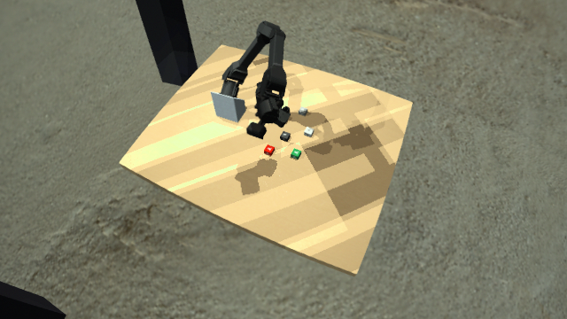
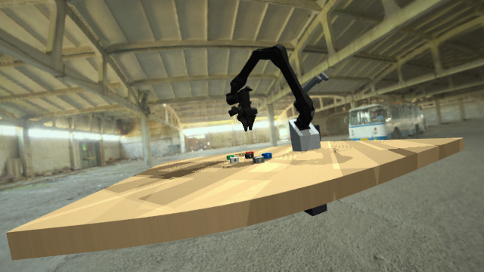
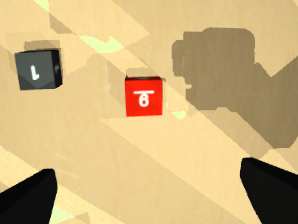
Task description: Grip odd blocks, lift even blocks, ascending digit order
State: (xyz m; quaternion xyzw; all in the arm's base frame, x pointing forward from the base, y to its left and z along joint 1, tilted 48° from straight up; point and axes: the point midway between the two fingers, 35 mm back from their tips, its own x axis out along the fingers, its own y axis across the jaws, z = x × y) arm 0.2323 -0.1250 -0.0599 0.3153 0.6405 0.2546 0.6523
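The black block lies 12 cm below my gripper tip, 9 cm to the left of it and 4 cm ahead of it. The rest, counted from my gripper tip: red block: 12 cm below; then green block: 12 cm below, 11 cm ahead, 2 cm to the left; then blue block: 17 cm to the left, 12 cm below.
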